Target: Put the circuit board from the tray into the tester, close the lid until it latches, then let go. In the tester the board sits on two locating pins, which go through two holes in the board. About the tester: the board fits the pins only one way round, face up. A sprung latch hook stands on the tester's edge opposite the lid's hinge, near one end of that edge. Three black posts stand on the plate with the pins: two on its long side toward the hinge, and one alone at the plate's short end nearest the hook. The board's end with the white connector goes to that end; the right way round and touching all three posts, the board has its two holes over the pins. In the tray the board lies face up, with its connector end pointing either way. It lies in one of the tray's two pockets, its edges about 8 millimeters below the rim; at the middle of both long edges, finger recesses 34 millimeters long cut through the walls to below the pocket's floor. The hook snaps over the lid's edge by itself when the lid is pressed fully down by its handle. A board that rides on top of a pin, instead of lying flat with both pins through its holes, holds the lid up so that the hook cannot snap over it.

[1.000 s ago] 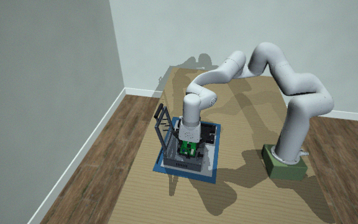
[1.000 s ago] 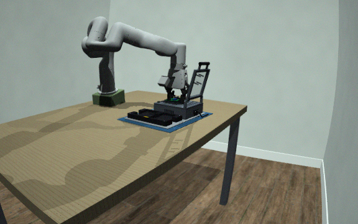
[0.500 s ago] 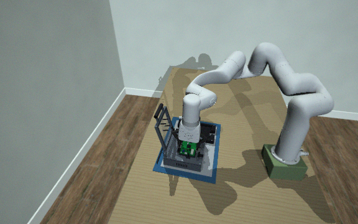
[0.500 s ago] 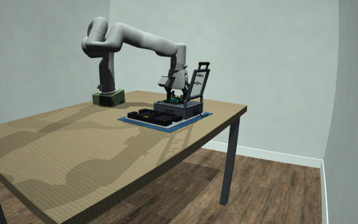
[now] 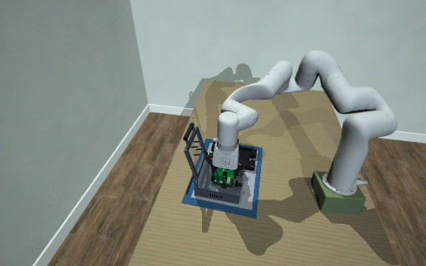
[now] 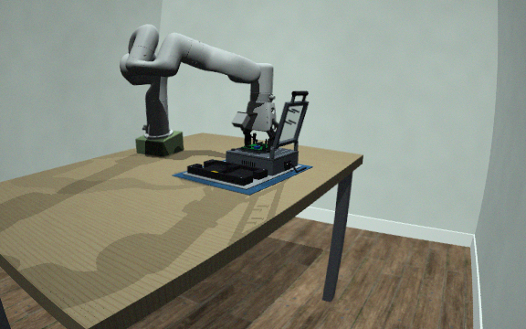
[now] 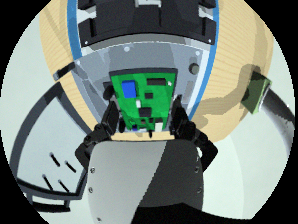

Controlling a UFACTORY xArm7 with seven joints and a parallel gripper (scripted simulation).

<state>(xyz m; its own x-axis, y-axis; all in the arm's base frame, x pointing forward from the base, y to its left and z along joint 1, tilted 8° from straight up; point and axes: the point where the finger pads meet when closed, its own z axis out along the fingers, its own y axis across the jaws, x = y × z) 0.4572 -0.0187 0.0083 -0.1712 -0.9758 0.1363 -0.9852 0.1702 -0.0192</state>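
Now: the green circuit board right at my hand. From my hand the other things lie so: lid (120 mm ahead, 110 mm above, 20 mm to the right); tester plate (10 mm to the left, 10 mm below, 10 mm ahead).
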